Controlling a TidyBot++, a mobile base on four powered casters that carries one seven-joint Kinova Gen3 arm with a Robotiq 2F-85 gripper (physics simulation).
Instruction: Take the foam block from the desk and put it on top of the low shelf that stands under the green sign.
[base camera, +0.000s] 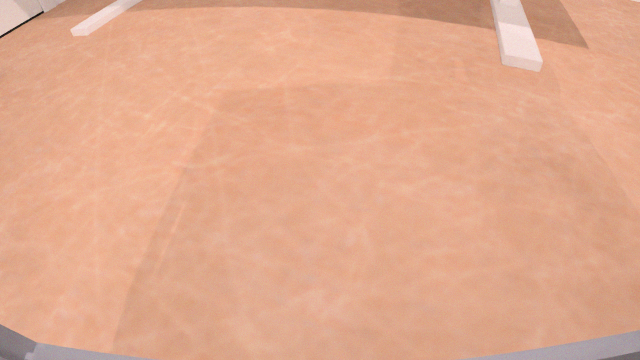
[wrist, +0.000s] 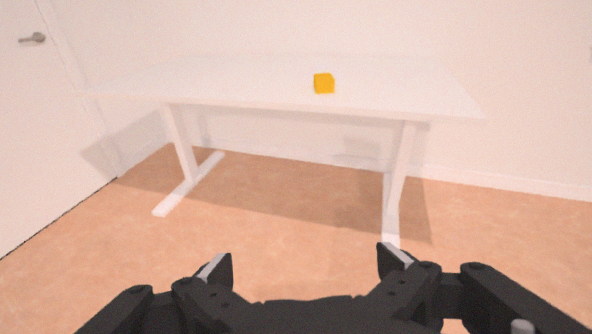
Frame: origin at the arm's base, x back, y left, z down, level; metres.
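Seen in the pictures: gripper, fingertip midpoint: (wrist: 304, 264).
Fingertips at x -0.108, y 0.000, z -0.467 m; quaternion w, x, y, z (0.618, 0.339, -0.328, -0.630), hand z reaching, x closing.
Note:
Pixels of each thing's top centre, then the offset from my fingertips to it. "*": a spot on its surface instead. Level surfaces: height alone.
- foam block, top centre: (wrist: 323, 76) dx -0.804, dy -0.108, dz +0.099 m
- white desk, surface height: dz +0.144 m
- desk's left foot, surface spot: (base camera: 107, 17) * dx -1.052, dy +0.723, dz +0.849 m
- lever handle, surface spot: (wrist: 32, 38) * dx -1.256, dy +1.257, dz -0.062 m
The foam block (wrist: 324, 83) is a small orange-yellow cube in the wrist view. It rests on the white desk (wrist: 240, 85), right of the desk's middle and near its front edge. My gripper (wrist: 304, 264) is open and empty at the bottom of the wrist view, well short of the desk. The low shelf and the green sign do not show in either view.
The desk's left foot (base camera: 107, 17) (wrist: 187, 185) and right foot (base camera: 517, 42) (wrist: 390, 232) reach forward over the orange-brown floor. A white door (wrist: 45, 130) with a lever handle (wrist: 32, 38) is at the left. A pale wall stands behind the desk.

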